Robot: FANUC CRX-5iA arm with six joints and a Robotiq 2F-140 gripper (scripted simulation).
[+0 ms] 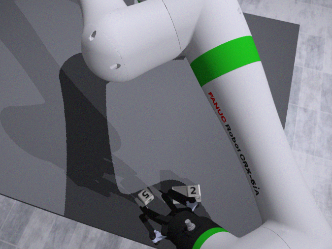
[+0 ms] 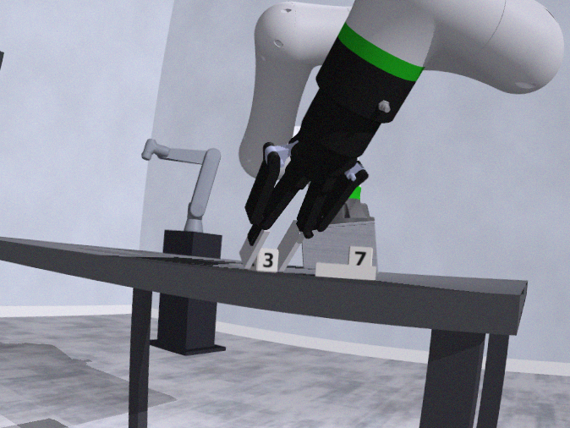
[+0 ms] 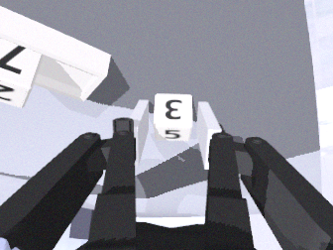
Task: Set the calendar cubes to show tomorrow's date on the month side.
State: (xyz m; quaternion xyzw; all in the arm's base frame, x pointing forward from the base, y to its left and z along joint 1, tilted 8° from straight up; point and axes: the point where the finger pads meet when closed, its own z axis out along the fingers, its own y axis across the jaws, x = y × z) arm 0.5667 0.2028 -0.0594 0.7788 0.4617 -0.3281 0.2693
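The cube lies 2 cm to the right of my hand, 2 cm below it and 1 cm behind it. Round my hand: tray (8 cm to the left, 6 cm behind, 2 cm below).
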